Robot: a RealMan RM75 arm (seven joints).
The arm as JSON. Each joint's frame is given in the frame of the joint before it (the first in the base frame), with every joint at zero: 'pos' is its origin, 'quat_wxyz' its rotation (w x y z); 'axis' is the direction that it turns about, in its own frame. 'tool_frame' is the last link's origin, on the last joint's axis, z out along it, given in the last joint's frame.
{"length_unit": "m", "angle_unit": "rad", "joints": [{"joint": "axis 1", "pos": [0.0, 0.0, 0.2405], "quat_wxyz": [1.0, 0.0, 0.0, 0.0], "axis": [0.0, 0.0, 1.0]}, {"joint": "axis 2", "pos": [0.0, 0.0, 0.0], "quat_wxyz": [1.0, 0.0, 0.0, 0.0], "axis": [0.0, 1.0, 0.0]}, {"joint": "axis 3", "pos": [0.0, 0.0, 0.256], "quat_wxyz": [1.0, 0.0, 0.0, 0.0], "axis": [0.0, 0.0, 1.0]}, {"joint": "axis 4", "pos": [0.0, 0.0, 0.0], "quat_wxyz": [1.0, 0.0, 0.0, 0.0], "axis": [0.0, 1.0, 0.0]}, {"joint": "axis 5", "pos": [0.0, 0.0, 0.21], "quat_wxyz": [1.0, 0.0, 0.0, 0.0], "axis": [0.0, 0.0, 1.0]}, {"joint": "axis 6", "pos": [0.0, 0.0, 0.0], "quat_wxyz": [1.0, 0.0, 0.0, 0.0], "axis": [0.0, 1.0, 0.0]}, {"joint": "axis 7", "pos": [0.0, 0.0, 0.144], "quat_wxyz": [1.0, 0.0, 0.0, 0.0], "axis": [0.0, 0.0, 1.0]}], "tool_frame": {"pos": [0.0, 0.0, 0.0], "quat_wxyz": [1.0, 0.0, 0.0, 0.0]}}
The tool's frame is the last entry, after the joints.
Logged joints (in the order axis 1, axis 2, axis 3, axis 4, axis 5, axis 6, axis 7), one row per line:
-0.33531 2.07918 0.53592 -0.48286 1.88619 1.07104 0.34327
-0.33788 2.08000 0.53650 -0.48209 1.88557 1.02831 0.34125
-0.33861 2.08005 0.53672 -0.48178 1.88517 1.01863 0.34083
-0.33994 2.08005 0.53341 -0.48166 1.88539 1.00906 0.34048
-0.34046 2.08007 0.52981 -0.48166 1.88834 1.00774 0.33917
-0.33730 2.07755 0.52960 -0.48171 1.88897 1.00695 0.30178
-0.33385 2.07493 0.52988 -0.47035 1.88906 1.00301 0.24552
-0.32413 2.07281 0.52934 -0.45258 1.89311 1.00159 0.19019
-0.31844 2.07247 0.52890 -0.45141 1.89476 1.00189 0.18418
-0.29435 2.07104 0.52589 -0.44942 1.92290 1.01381 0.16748
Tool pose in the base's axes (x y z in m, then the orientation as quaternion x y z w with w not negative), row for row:
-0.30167 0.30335 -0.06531 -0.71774 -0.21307 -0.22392 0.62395
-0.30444 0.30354 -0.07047 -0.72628 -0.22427 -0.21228 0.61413
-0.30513 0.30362 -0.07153 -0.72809 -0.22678 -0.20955 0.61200
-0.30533 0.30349 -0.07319 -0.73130 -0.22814 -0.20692 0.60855
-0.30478 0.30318 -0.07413 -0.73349 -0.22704 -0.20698 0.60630
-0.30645 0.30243 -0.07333 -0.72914 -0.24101 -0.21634 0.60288
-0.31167 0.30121 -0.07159 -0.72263 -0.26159 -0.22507 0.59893
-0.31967 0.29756 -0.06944 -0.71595 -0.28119 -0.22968 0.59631
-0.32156 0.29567 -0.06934 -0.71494 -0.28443 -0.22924 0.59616
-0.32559 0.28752 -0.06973 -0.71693 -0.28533 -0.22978 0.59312
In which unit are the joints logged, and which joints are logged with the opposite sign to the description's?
The joints are logged in radians. Opposite sign: axis 2, axis 3.
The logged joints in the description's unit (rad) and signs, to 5 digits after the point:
-0.33531 -2.07918 -0.53592 -0.48286 1.88619 1.07104 0.34327
-0.33788 -2.08000 -0.53650 -0.48209 1.88557 1.02831 0.34125
-0.33861 -2.08005 -0.53672 -0.48178 1.88517 1.01863 0.34083
-0.33994 -2.08005 -0.53341 -0.48166 1.88539 1.00906 0.34048
-0.34046 -2.08007 -0.52981 -0.48166 1.88834 1.00774 0.33917
-0.33730 -2.07755 -0.52960 -0.48171 1.88897 1.00695 0.30178
-0.33385 -2.07493 -0.52988 -0.47035 1.88906 1.00301 0.24552
-0.32413 -2.07281 -0.52934 -0.45258 1.89311 1.00159 0.19019
-0.31844 -2.07247 -0.52890 -0.45141 1.89476 1.00189 0.18418
-0.29435 -2.07104 -0.52589 -0.44942 1.92290 1.01381 0.16748

